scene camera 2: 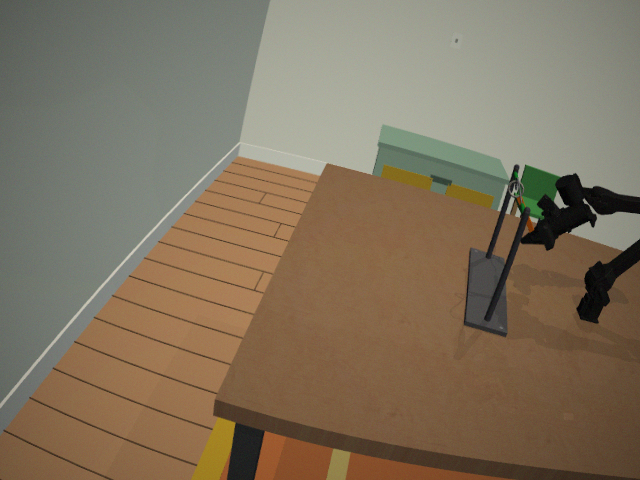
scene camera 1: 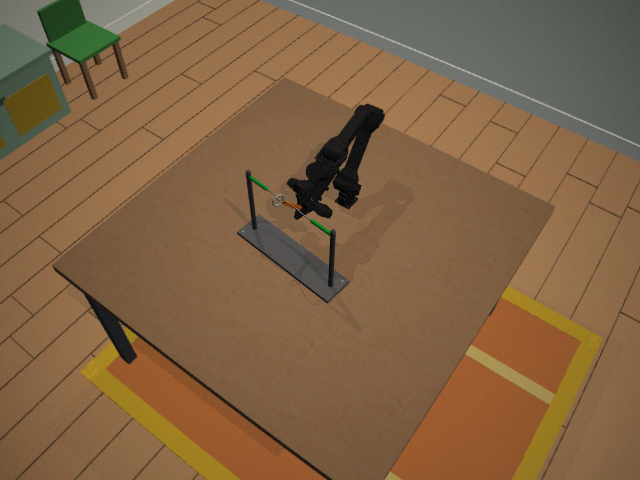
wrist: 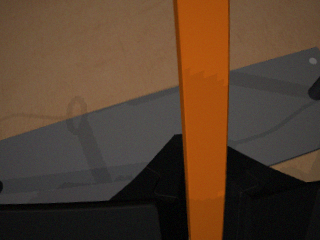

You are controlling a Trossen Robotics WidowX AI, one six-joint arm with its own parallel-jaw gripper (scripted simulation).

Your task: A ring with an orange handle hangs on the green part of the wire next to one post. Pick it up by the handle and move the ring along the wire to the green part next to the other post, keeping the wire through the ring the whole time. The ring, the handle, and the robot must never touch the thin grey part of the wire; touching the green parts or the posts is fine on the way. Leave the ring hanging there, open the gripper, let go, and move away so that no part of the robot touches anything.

Path:
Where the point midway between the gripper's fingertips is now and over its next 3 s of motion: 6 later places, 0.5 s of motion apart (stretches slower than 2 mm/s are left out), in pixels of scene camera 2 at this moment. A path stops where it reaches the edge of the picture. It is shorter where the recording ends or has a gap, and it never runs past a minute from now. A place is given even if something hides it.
My gripper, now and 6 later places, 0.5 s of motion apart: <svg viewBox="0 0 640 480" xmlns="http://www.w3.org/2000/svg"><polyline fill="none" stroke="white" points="520,241 531,242 537,233 539,228 538,229 533,230 532,221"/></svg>

